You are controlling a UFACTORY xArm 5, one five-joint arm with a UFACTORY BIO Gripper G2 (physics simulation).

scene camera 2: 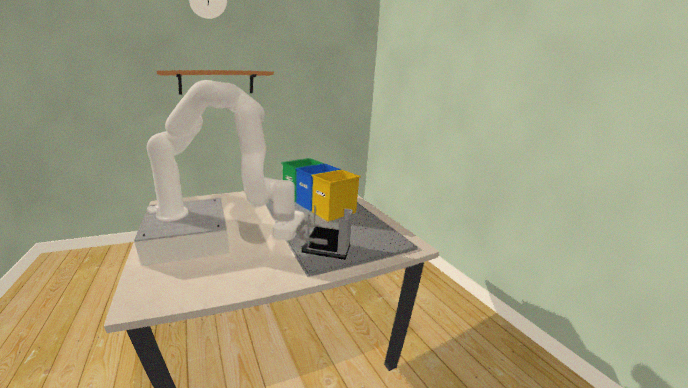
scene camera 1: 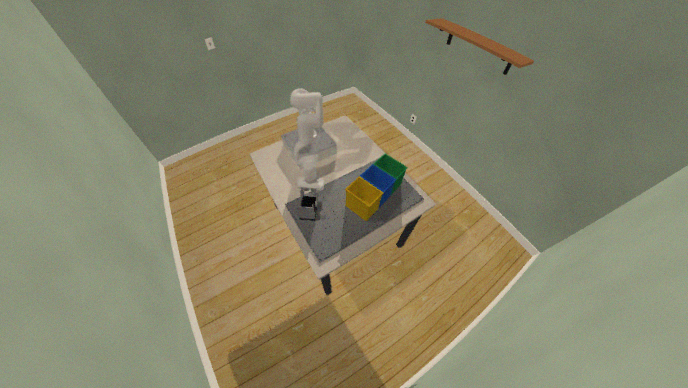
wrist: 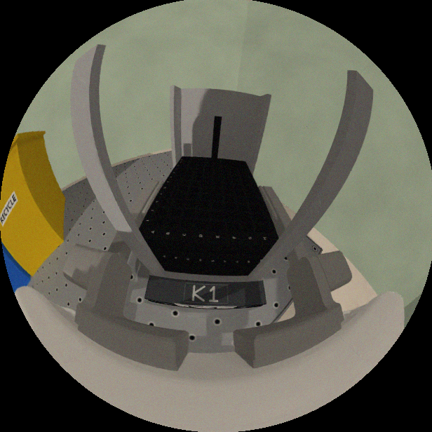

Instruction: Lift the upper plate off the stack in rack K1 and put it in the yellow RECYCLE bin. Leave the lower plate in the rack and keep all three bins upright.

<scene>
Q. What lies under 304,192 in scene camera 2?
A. A blue bin.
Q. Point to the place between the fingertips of the gripper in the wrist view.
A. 210,189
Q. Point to a black plate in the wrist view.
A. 223,267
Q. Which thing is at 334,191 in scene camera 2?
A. A yellow recycle bin.
</scene>
